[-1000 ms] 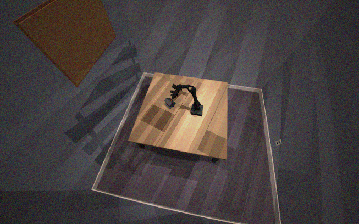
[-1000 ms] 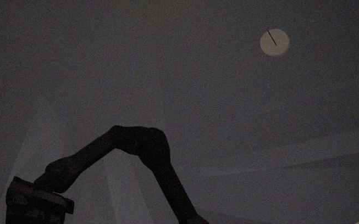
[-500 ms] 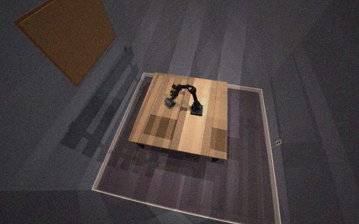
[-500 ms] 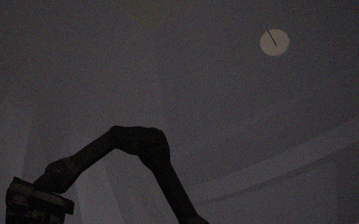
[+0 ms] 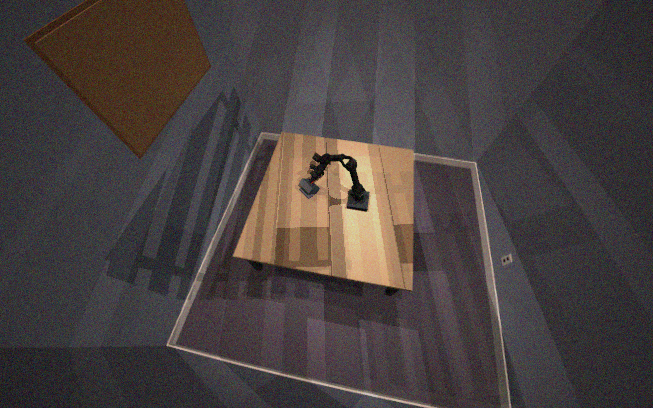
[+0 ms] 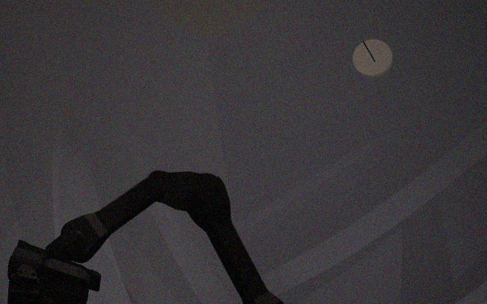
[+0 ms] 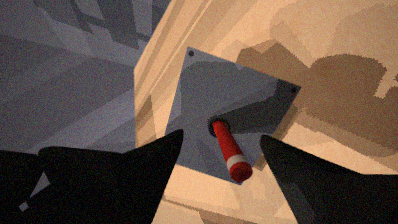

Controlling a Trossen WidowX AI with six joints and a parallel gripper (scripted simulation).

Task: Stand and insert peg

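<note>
My gripper tip is 1 cm past the red peg, 1 cm to the left of it and 1 cm below it. Also, from my gripper tip: grey sloped panel: 2 cm ahead, 2 cm to the left, 3 cm below.
</note>
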